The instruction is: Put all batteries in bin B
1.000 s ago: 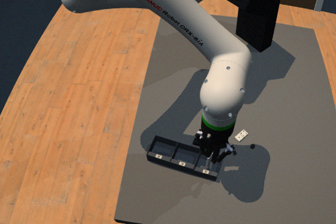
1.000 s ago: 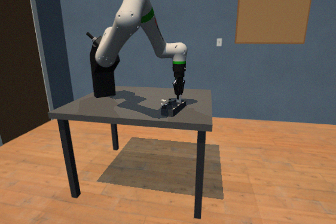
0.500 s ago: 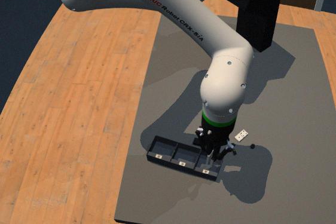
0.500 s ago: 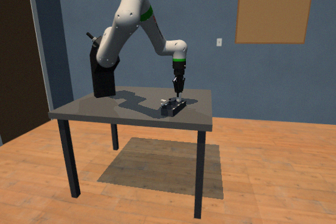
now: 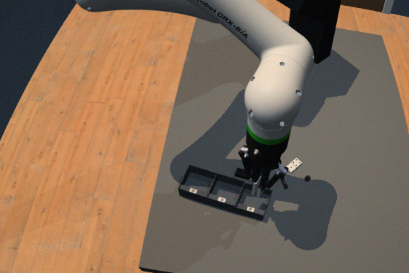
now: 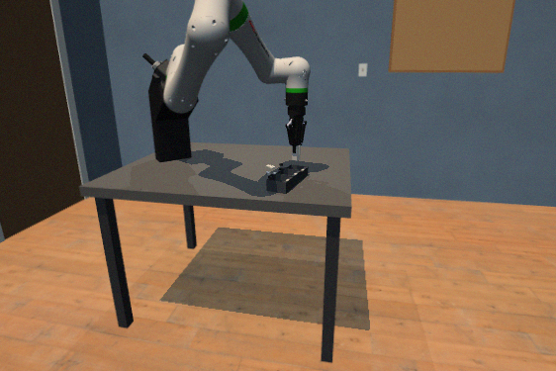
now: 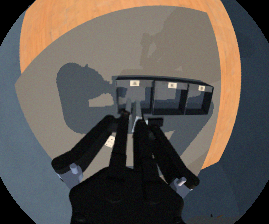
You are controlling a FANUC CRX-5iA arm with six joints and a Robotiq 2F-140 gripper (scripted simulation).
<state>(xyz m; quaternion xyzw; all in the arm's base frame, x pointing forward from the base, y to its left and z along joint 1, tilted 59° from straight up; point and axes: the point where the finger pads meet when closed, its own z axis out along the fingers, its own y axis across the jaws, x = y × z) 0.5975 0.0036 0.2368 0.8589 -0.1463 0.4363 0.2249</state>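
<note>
Right now the dark cylindrical battery is 10 cm below my hand, 9 cm to the left of it and 6 cm behind it. From my hand the other things lie so: black bin (9 cm below, 8 cm to the right, 3 cm behind); grey piece (13 cm behind, 10 cm below, 3 cm to the left); white domino (14 cm to the left, 12 cm behind, 10 cm below).
</note>
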